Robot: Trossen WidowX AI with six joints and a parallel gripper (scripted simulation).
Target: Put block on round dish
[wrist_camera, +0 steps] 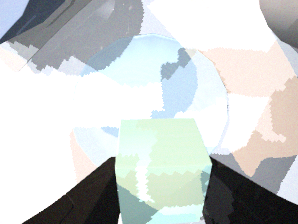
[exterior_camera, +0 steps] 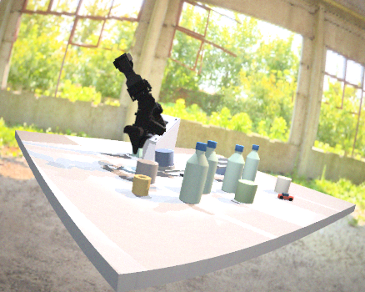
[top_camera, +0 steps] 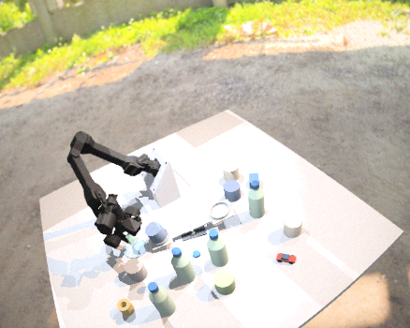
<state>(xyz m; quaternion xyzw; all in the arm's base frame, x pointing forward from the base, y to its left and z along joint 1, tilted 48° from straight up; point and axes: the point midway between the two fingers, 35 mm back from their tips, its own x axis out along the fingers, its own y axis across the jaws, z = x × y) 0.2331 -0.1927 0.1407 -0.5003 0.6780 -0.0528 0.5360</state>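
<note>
Right now the round light blue dish is 6 cm below my gripper tip. From my gripper tip the other things lie so: pale green block (1 cm above); then yellow spool (25 cm ahead, 12 cm to the right, 4 cm below); then blue disc (20 cm to the left, 17 cm ahead, 6 cm below).
</note>
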